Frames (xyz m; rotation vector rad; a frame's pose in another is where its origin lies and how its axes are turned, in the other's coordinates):
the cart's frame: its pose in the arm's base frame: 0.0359 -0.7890 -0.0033 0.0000 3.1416 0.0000
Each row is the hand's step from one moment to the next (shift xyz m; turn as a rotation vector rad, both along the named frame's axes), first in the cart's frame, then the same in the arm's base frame.
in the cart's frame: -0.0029 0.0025 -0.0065 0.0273 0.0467 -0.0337
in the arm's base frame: 0.0029 0.0025 0.0065 -0.0273 0.0467 0.0337
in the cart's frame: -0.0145 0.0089 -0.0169 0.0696 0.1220 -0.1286
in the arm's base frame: 0.0145 0.0089 0.0169 -0.0696 0.1220 0.1286
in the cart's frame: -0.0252 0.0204 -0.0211 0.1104 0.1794 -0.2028
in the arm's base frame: 0.0252 0.0204 0.0211 -0.1104 0.1794 0.2028
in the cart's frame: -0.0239 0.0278 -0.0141 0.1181 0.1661 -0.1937
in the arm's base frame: 0.0239 0.0278 0.0141 -0.1181 0.1661 0.1937
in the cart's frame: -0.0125 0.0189 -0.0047 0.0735 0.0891 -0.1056
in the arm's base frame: 0.0125 0.0189 0.0047 -0.0735 0.0891 0.1056
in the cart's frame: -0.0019 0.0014 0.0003 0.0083 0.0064 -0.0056
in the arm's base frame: 0.0019 0.0014 -0.0003 -0.0083 0.0064 0.0056
